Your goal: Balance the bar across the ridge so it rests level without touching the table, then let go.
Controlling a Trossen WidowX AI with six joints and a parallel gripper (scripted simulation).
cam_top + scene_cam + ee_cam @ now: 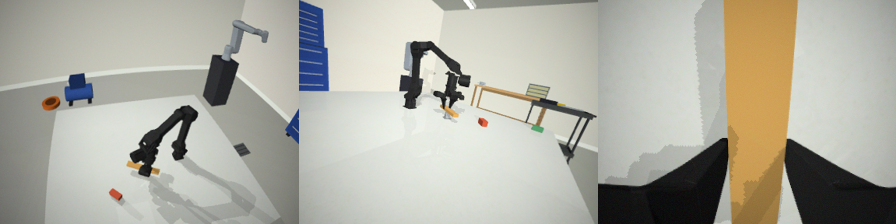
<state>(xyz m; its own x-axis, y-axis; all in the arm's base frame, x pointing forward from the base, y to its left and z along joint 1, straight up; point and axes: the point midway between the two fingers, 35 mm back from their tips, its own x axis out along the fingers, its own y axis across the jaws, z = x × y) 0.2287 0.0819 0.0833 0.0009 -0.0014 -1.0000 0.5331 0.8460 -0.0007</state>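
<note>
My gripper tip is now 2 cm to the left of the bar and 2 cm short of it. From my gripper tip the other things lie so: red block: 21 cm ahead, 11 cm to the left, 3 cm below; then green block: 51 cm ahead, 42 cm to the left, 3 cm below.
</note>
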